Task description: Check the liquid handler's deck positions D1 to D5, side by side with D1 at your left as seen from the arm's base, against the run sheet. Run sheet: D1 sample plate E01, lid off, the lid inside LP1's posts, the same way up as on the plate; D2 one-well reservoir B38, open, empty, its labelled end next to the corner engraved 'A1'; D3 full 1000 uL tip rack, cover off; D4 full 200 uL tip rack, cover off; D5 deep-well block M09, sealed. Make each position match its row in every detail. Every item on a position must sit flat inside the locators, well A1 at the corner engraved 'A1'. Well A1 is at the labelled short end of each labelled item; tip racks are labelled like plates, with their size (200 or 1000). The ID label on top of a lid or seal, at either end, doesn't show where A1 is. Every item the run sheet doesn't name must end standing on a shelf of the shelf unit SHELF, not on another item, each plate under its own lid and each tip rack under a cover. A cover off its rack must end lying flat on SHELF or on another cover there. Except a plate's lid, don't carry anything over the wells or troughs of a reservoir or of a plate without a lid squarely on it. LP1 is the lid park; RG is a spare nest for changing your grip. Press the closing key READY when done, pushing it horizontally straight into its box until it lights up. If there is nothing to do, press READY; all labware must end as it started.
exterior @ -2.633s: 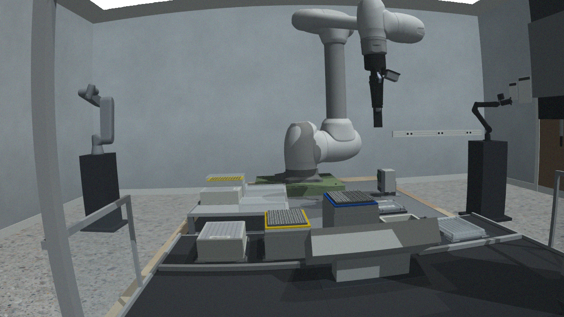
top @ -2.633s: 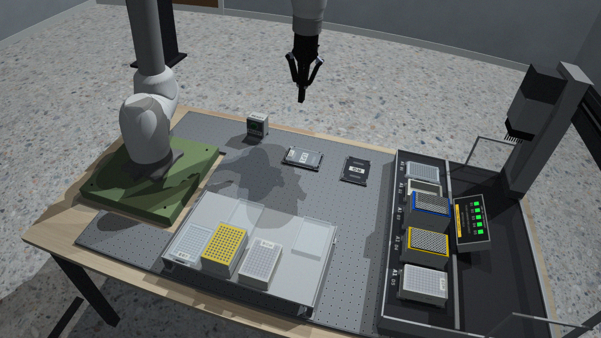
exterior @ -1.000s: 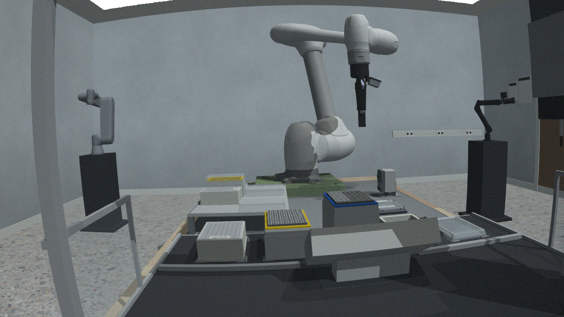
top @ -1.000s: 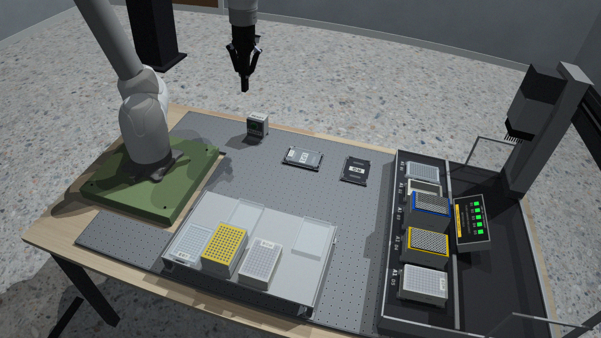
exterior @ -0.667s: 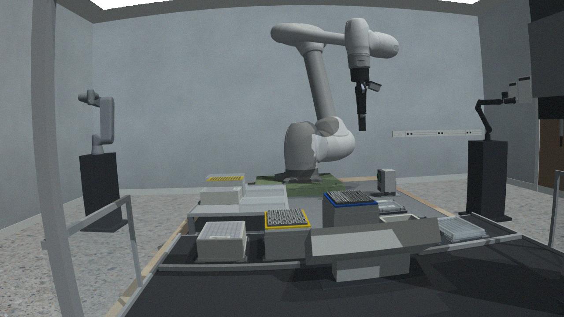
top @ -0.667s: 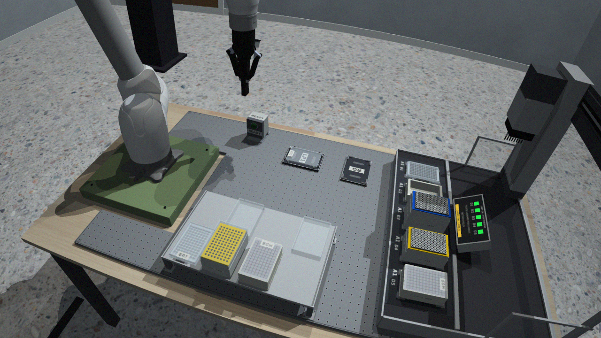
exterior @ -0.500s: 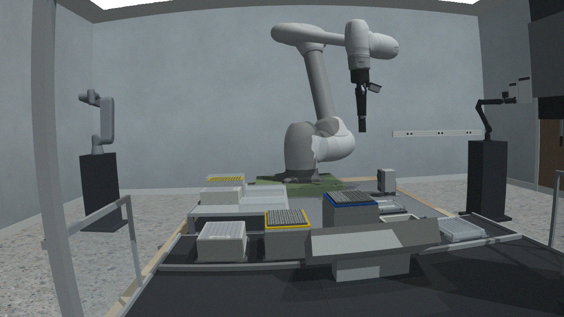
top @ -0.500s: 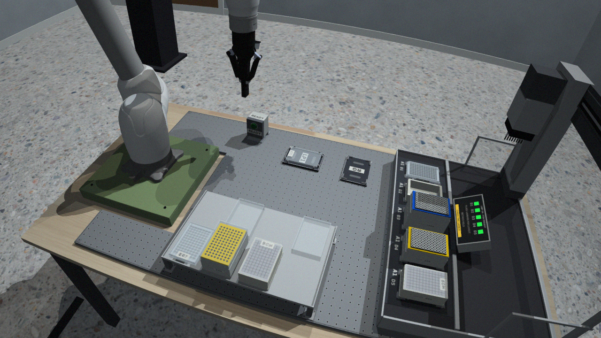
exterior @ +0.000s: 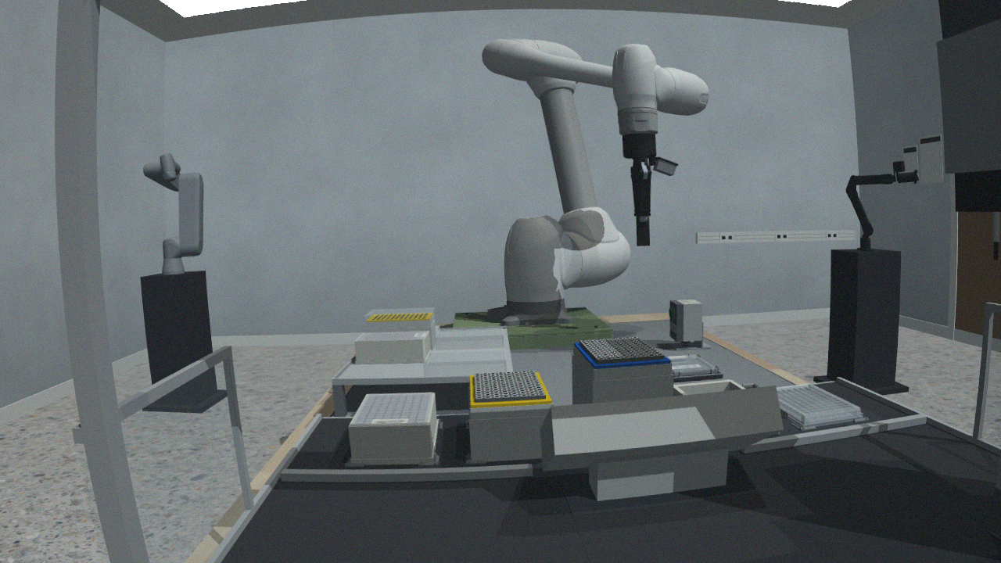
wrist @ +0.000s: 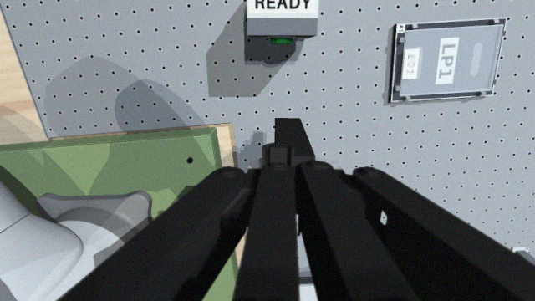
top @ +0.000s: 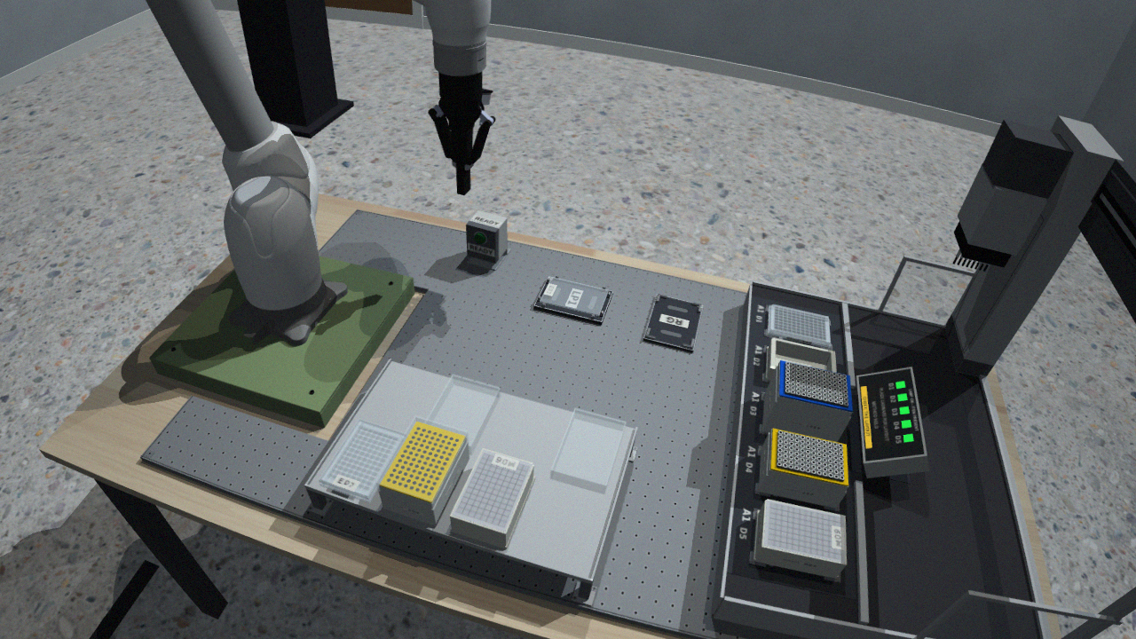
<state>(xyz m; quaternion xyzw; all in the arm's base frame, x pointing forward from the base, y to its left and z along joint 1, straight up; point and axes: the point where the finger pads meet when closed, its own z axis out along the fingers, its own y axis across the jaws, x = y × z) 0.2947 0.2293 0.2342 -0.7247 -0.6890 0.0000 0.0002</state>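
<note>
My hand is 20 cm above the ready box and 8 cm to the right of it. From my hand the other things lie so: clear lid labelled E01: 25 cm below, 23 cm ahead, 3 cm to the left; shelf: 45 cm to the right, 21 cm below, 21 cm ahead; clear sample plate: 69 cm ahead, 20 cm below, 5 cm to the left.
</note>
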